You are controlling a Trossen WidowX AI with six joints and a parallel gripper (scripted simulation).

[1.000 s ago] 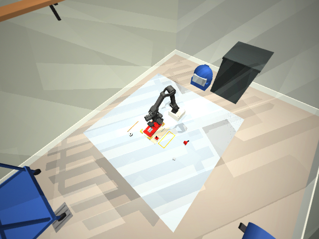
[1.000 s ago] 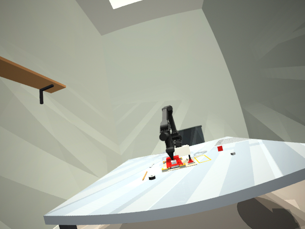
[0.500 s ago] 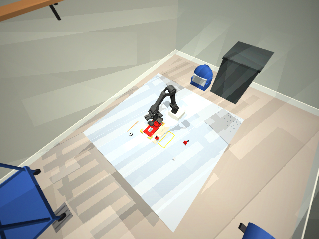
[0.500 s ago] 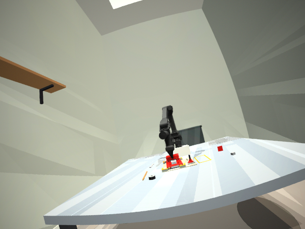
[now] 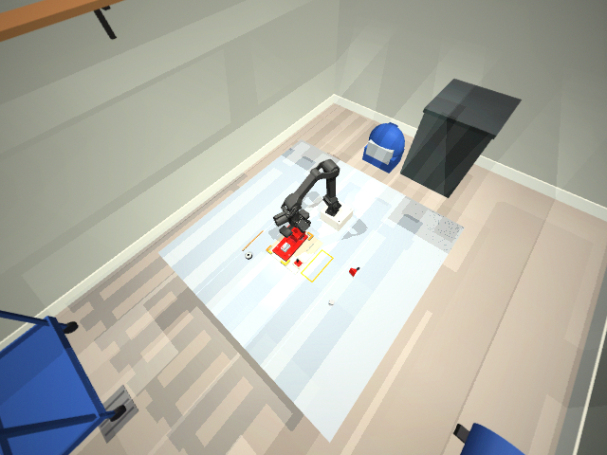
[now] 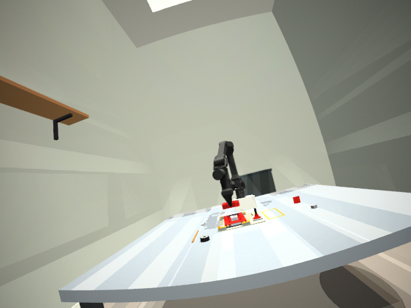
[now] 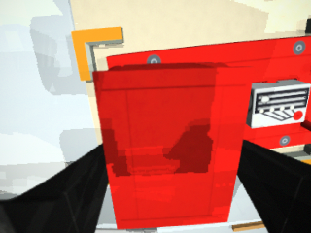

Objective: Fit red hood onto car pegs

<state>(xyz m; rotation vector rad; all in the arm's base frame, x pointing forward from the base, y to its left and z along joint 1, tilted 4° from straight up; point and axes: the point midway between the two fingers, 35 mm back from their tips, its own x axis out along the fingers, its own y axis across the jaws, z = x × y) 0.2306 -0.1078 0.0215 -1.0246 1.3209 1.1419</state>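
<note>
Now: the grey engine block 100 mm ahead of my gripper tip, 60 mm below it and 10 mm to the right of it. The rest, counted from my gripper tip: pencil: 220 mm to the right, 150 mm ahead, 80 mm below; then red hood: 10 mm above.
</note>
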